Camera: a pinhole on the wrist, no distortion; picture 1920 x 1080 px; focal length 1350.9 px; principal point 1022.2 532.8 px. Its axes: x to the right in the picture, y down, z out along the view. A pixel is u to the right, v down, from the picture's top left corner.
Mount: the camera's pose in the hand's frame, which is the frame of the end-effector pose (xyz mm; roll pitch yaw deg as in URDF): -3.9 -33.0 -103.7 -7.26 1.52 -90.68
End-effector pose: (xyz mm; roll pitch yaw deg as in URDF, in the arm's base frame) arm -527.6 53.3 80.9 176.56 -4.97 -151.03
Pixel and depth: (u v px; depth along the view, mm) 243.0 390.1 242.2
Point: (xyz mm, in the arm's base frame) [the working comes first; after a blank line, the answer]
In the camera's frame: -139.7 -25.6 242.2

-593.1 141.1 -55.5
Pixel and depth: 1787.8 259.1 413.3
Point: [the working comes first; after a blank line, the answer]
In the camera's frame: 234.2 -83.7 413.3

-394.2 -168.6 -247.8
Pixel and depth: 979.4 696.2 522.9
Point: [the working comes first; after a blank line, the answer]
In the camera's frame: -16.6 63.2 522.9

-664.1 -30.3 -315.2
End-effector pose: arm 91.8 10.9 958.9 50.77 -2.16 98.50
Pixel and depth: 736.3 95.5 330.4
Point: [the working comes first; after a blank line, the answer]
In the camera's frame: -69.9 -107.0 330.4

268.2 -37.6 1129.7
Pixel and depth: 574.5 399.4 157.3
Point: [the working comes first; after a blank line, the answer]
In the camera's frame: -52.1 -15.5 157.3

125.2 15.3 1005.6
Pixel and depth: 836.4 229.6 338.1
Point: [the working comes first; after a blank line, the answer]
In the camera's frame: -46.5 -75.9 338.1

280.7 -3.2 1114.4
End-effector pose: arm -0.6 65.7 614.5 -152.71 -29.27 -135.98
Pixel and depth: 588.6 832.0 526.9
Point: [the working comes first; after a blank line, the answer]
In the camera's frame: -169.1 116.7 526.9

-204.9 -243.4 337.8
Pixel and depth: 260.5 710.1 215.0
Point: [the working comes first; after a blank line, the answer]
In the camera's frame: -121.2 28.2 215.0

-96.8 4.5 522.8
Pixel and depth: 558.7 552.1 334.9
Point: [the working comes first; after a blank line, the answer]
In the camera's frame: -114.9 4.8 334.9

-83.5 -72.0 428.3
